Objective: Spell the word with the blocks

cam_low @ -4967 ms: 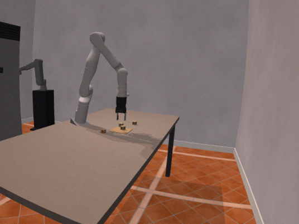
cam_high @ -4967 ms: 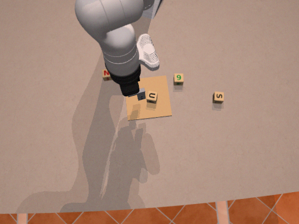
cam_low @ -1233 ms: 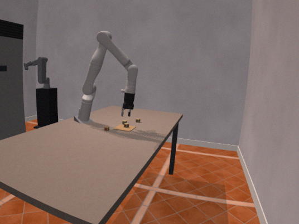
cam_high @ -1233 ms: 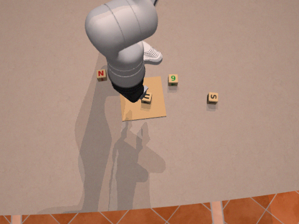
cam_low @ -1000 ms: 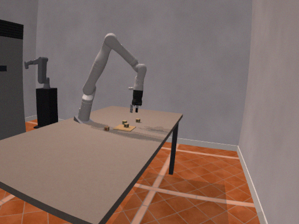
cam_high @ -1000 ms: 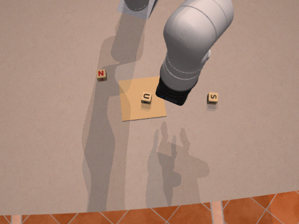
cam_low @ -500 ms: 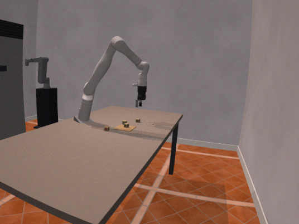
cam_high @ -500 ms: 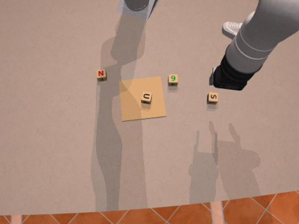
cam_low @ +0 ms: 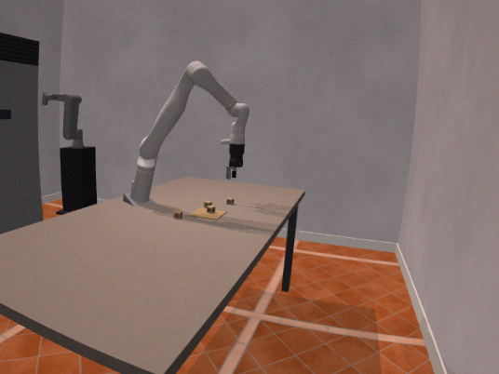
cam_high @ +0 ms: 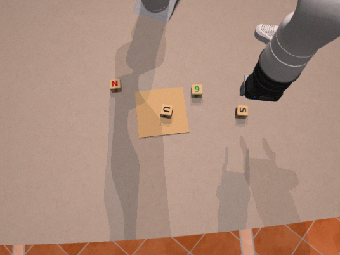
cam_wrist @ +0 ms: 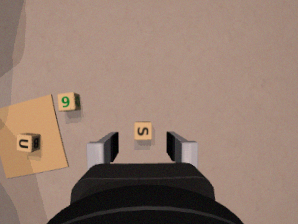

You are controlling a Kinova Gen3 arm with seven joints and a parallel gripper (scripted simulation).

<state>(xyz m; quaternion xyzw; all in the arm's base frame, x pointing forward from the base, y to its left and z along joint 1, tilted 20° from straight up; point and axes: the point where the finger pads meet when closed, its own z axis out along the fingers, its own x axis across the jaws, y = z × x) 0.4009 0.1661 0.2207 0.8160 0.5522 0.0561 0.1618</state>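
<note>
The U block lies 60 mm behind my hand, 200 mm to the right of it and 140 mm below it. The rest, counted from my hand: mat: 70 mm behind, 210 mm to the right, 150 mm below; S block: 140 mm below; green 9 block: 100 mm behind, 100 mm to the right, 140 mm below.
</note>
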